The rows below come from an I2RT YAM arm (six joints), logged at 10 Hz.
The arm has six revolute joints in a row. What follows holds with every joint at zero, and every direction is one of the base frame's.
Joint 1 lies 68.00 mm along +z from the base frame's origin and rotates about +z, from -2.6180 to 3.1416 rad.
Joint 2 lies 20.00 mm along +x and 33.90 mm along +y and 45.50 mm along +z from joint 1 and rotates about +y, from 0.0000 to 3.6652 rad.
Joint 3 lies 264.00 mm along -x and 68.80 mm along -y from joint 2 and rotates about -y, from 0.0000 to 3.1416 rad.
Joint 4 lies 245.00 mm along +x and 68.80 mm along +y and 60.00 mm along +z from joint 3 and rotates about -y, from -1.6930 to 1.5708 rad.
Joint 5 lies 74.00 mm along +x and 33.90 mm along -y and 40.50 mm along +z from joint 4 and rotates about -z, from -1.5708 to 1.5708 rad.
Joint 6 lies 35.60 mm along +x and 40.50 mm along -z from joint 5 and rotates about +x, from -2.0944 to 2.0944 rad.
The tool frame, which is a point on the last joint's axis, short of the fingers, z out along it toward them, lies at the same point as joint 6; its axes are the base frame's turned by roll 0.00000, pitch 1.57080 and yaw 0.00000 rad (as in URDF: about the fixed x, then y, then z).
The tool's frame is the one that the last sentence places.
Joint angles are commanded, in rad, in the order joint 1, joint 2, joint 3, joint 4, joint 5, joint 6. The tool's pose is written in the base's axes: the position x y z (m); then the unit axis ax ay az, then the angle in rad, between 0 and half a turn. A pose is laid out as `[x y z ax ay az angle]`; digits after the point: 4 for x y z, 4 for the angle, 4 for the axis.
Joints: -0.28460, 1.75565, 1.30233, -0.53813, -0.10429, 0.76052
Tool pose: [0.3609 -0.1017 0.2281 0.4820 0.8679 0.1201 2.6043]
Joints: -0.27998, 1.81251, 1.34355, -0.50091, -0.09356, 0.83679
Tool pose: [0.3764 -0.1048 0.2223 0.5131 0.8486 0.1291 2.5907]
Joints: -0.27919, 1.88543, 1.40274, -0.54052, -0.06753, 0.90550
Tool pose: [0.3886 -0.1089 0.2105 0.5466 0.8291 0.1178 2.6423]
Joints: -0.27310, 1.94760, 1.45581, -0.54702, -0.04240, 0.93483
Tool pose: [0.4020 -0.1110 0.2018 0.5599 0.8215 0.1079 2.6529]
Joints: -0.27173, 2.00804, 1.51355, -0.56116, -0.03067, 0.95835
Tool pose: [0.4144 -0.1143 0.1938 0.5707 0.8148 0.1026 2.6675]
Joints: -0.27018, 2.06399, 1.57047, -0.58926, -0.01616, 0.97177
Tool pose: [0.4247 -0.1170 0.1860 0.5777 0.8110 0.0927 2.6894]
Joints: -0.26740, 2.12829, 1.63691, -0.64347, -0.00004, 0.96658
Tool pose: [0.4343 -0.1190 0.1755 0.5769 0.8133 0.0757 2.7324]
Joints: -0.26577, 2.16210, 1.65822, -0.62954, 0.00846, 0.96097
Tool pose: [0.4410 -0.1204 0.1676 0.5749 0.8151 0.0715 2.7279]
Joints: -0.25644, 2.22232, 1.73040, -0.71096, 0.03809, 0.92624
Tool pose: [0.4483 -0.1189 0.1583 0.5599 0.8274 0.0431 2.7819]
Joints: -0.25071, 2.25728, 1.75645, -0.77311, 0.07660, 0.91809
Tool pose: [0.4479 -0.1175 0.1480 0.5564 0.8308 0.0128 2.8364]
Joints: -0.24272, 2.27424, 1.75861, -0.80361, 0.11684, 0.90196
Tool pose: [0.4462 -0.1148 0.1403 0.5477 0.8365 -0.0144 2.8662]
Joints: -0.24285, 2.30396, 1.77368, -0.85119, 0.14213, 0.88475
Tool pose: [0.4443 -0.1153 0.1302 0.5397 0.8410 -0.0376 2.9176]
